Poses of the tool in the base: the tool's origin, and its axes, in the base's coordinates. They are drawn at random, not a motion.
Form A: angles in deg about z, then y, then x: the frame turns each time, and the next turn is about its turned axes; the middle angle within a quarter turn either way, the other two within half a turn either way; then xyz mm.
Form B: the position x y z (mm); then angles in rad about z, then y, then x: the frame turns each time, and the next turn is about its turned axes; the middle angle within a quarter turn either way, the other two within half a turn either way. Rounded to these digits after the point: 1 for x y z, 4 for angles.
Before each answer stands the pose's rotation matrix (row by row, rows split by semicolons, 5 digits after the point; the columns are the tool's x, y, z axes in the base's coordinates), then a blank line. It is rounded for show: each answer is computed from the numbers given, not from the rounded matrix.
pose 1, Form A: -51.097 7.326 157.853 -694.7 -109.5 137.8
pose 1, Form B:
0.62288 -0.69060 -0.36754; -0.77186 -0.61908 -0.14484; -0.12751 0.37391 -0.91866

-694.7 -109.5 137.8 -0.8918 0.1279 2.7551
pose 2, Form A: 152.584 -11.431 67.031 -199.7 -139.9 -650.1
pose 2, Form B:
-0.87008 -0.01770 0.49259; 0.45131 -0.43042 0.78170; 0.19819 0.90245 0.38249

-199.7 -139.9 -650.1 2.6631 -0.1995 1.1699
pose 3, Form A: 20.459 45.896 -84.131 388.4 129.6 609.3
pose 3, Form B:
0.65206 -0.70500 -0.27891; 0.24326 -0.15387 0.95768; -0.71808 -0.69231 0.07117

388.4 129.6 609.3 0.3571 0.8010 -1.4684
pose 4, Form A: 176.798 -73.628 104.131 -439.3 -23.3 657.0
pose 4, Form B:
-0.28143 0.94260 -0.17971; 0.01574 0.19179 0.98131; 0.95945 0.27334 -0.06882

-439.3 -23.3 657.0 3.0857 -1.2851 1.8174
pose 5, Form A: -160.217 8.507 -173.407 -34.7 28.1 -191.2
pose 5, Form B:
-0.93063 -0.32024 0.17714; -0.33473 0.94051 -0.05830; -0.14793 -0.11355 -0.98246

-34.7 28.1 -191.2 -2.7963 0.1485 -3.0265
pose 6, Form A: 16.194 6.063 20.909 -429.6 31.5 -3.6
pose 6, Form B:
0.95495 -0.22433 0.19428; 0.27733 0.90760 -0.31521; -0.10562 0.35489 0.92892

-429.6 31.5 -3.6 0.2826 0.1058 0.3649
